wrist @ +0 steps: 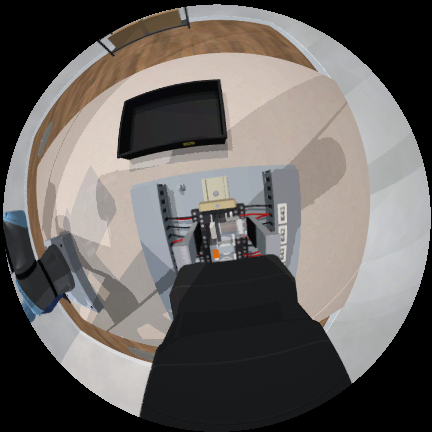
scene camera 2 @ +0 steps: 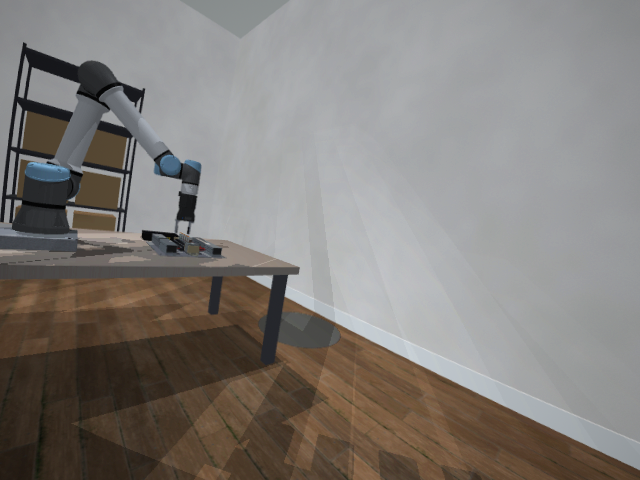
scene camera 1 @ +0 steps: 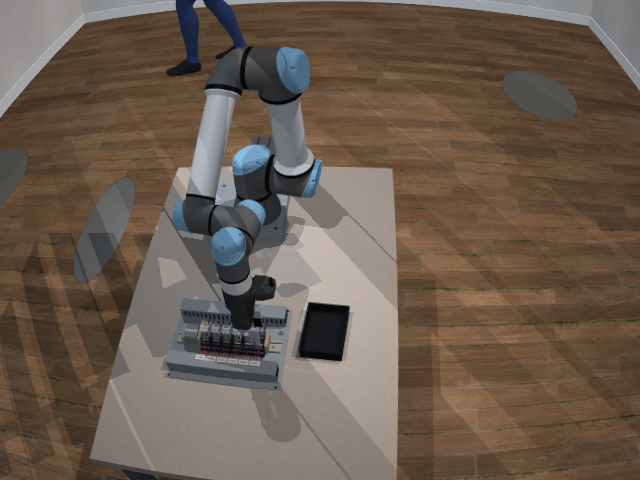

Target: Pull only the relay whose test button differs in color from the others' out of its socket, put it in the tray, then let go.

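Seen in the pictures: gripper, fingertip midpoint: (wrist: pixel 223 228) (scene camera 2: pixel 182 233) (scene camera 1: pixel 256 334); arm's base at its link origin: (wrist: pixel 61 266) (scene camera 2: pixel 41 230).
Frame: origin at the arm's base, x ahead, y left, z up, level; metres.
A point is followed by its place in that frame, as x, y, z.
A row of relays stands in sockets on the grey panel (scene camera 1: pixel 285 330) {0.430, 0.147, -0.036} (wrist: pixel 147 215). In scene camera 1, relays with orange buttons (scene camera 1: pixel 205 326) {0.489, -0.055, 0.030} (scene camera 1: pixel 215 328) {0.491, -0.027, 0.029} (scene camera 1: pixel 225 329) {0.491, 0.001, 0.029} show at the left of the row; the gripper partly hides those farther right. In the wrist view, the end relay (wrist: pixel 230 227) {0.502, 0.085, 0.021} shows no orange button and a pale part at its left; its exact button colour is unclear. Beside it stands a relay with an orange button (wrist: pixel 216 254) {0.483, 0.059, 0.031}. My gripper (scene camera 2: pixel 183 227) {0.494, 0.085, 0.024} (wrist: pixel 223 228) {0.494, 0.085, 0.024} is open and empty, its fingers on either side of the row's end, low over it. The black tray (scene camera 1: pixel 324 330) {0.421, 0.251, -0.036} (wrist: pixel 175 122) {0.442, 0.244, -0.036} is empty.
Slotted wire ducts (scene camera 1: pixel 222 365) (wrist: pixel 164 200) run along both sides of the relay row, with red and black wires between. A beige end clamp (wrist: pixel 217 205) {0.490, 0.108, 0.002} and rail end (wrist: pixel 215 186) {0.491, 0.131, -0.035} lie on the tray side. White labels (wrist: pixel 282 213) {0.573, 0.089, 0.004} line one duct. A person's legs (scene camera 1: pixel 188 36) show behind the table.
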